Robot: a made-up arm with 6 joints. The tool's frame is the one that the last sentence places.
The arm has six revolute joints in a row. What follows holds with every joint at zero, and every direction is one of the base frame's.
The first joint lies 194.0 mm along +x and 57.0 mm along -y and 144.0 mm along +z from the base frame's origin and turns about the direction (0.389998, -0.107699, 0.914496), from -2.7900 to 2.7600 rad.
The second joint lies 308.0 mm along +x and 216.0 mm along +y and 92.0 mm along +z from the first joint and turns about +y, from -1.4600 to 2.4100 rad.
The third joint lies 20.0 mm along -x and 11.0 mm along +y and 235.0 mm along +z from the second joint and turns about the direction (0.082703, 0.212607, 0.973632), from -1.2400 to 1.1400 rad.
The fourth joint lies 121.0 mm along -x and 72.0 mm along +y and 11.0 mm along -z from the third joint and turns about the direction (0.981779, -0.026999, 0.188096), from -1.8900 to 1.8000 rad.
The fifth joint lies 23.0 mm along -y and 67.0 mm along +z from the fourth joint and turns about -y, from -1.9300 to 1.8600 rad.
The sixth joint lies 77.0 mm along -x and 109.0 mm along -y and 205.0 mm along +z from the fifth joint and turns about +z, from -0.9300 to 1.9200 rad.
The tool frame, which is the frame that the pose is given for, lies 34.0 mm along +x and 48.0 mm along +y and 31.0 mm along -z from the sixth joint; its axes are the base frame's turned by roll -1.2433, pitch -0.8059 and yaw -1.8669 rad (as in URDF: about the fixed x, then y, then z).
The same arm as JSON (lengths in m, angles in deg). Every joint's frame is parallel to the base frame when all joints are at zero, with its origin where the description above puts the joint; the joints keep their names.
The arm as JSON. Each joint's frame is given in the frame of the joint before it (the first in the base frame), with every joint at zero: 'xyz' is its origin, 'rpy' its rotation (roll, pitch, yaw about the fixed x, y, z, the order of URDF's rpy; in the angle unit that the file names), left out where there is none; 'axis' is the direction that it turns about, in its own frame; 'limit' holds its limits. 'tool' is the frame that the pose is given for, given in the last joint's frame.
{
  "units": {
    "length": "m",
    "angle": "deg"
  },
  "joints": [
    {
      "name": "joint 1",
      "type": "revolute",
      "origin": {
        "xyz": [
          0.194,
          -0.057,
          0.144
        ]
      },
      "axis": [
        0.389998,
        -0.107699,
        0.914496
      ],
      "limit": {
        "lower": -159.86,
        "upper": 158.14
      }
    },
    {
      "name": "joint 2",
      "type": "revolute",
      "origin": {
        "xyz": [
          0.308,
          0.216,
          0.092
        ]
      },
      "axis": [
        0.0,
        1.0,
        0.0
      ],
      "limit": {
        "lower": -83.65,
        "upper": 138.08
      }
    },
    {
      "name": "joint 3",
      "type": "revolute",
      "origin": {
        "xyz": [
          -0.02,
          0.011,
          0.235
        ]
      },
      "axis": [
        0.082703,
        0.212607,
        0.973632
      ],
      "limit": {
        "lower": -71.05,
        "upper": 65.32
      }
    },
    {
      "name": "joint 4",
      "type": "revolute",
      "origin": {
        "xyz": [
          -0.121,
          0.072,
          -0.011
        ]
      },
      "axis": [
        0.981779,
        -0.026999,
        0.188096
      ],
      "limit": {
        "lower": -108.29,
        "upper": 103.13
      }
    },
    {
      "name": "joint 5",
      "type": "revolute",
      "origin": {
        "xyz": [
          0.0,
          -0.023,
          0.067
        ]
      },
      "axis": [
        0.0,
        -1.0,
        0.0
      ],
      "limit": {
        "lower": -110.58,
        "upper": 106.57
      }
    },
    {
      "name": "joint 6",
      "type": "revolute",
      "origin": {
        "xyz": [
          -0.077,
          -0.109,
          0.205
        ]
      },
      "axis": [
        0.0,
        0.0,
        1.0
      ],
      "limit": {
        "lower": -53.29,
        "upper": 110.01
      }
    }
  ],
  "tool": {
    "origin": {
      "xyz": [
        0.034,
        0.048,
        -0.031
      ],
      "rpy": [
        -71.24,
        -46.17,
        -106.97
      ]
    }
  }
}

